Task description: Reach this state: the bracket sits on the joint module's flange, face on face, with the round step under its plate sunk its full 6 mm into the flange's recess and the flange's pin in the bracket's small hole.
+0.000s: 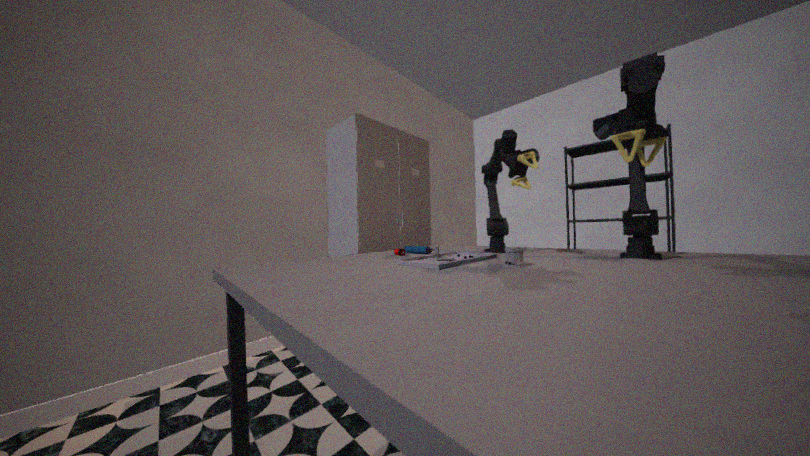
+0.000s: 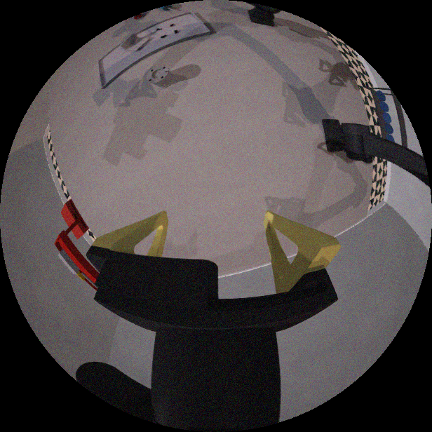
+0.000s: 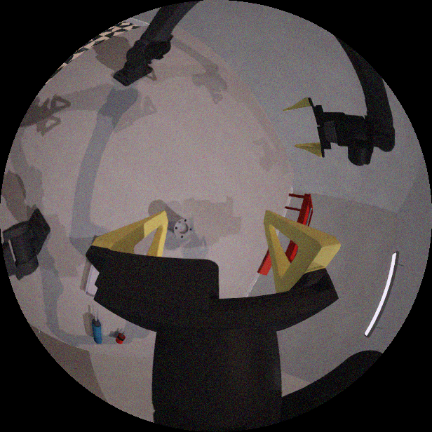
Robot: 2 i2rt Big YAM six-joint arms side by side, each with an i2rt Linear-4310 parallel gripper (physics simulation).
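Pixels of known places: left gripper, fingertip midpoint: [image 1: 637,164]; right gripper, fingertip midpoint: [image 1: 533,178]; left arm's base, origin of the base link: [image 1: 640,257]; right arm's base, origin of the base link: [image 1: 497,252].
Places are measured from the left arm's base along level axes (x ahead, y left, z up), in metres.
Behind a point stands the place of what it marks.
The joint module [image 1: 514,257] @(z 0.033, x 0.515, y -0.294 m) [image 2: 158,74] [image 3: 183,228] is a short, pale grey cylinder standing on the table, its round flange with dark holes facing up. A small grey upright part [image 1: 437,253] @(z 0.034, x 0.556, y -0.594 m) [image 2: 131,41], which looks like the bracket, is on the pale tray [image 1: 439,266] @(z 0.010, x 0.705, y -0.465 m) [image 2: 103,79] [image 3: 90,282], apart from the module; its plate, step and small hole cannot be made out. My left gripper [image 1: 637,161] @(z 0.298, x 0.435, y 0.014 m) [image 2: 215,216] [image 3: 289,127] is open and empty, high above the table. My right gripper [image 1: 523,171] @(z 0.319, x 0.352, y -0.282 m) [image 3: 215,215] is open and empty, also high above the table.
A blue-handled tool [image 1: 417,249] @(z 0.025, x 0.381, y -0.880 m) [image 3: 97,332] and a small red item [image 1: 399,252] @(z 0.017, x 0.499, y -0.897 m) [image 3: 120,338] lie beyond the tray. Small dark items are on the tray. A shelf rack [image 1: 672,198] and a cabinet [image 1: 342,186] stand behind the table.
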